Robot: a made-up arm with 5 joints.
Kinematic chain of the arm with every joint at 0, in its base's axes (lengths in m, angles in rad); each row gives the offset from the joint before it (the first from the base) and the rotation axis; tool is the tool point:
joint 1: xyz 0 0 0.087 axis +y
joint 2: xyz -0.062 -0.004 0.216 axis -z
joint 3: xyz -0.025 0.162 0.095 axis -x
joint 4: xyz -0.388 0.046 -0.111 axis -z
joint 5: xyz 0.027 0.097 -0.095 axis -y
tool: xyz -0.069 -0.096 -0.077
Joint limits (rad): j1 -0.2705..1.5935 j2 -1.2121..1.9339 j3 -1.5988..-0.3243 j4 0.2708..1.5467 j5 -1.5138..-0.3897
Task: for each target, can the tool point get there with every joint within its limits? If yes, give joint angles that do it. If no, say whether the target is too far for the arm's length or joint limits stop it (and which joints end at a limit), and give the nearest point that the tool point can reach.
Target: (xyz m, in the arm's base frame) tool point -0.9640 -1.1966 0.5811
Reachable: no: too far | nearest point -0.6162 -0.3306 0.4029 | short by 0.950 m
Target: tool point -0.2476 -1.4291 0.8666
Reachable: no: too far | nearest point -0.2029 -0.3369 0.7260 | short by 1.102 m
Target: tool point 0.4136 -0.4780 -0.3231
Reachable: no: joint limits stop it (at a limit: joint 2, joint 4, joint 5) | nearest point 0.4140 0.2274 -0.3235 | short by 0.705 m
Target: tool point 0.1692 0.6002 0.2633
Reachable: yes | joints 1.4101 0.7563 -0.7523 0.4895 -0.5630
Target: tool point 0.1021 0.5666 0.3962
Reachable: yes | joints 0.9068 0.6284 -0.8583 1.3145 -0.8964
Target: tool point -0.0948 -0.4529 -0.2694
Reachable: no: joint limits stop it (at a limit: joint 1, joint 2, joint 3, joint 4, joint 5) | nearest point -0.5196 -0.3436 0.0401 | short by 0.537 m
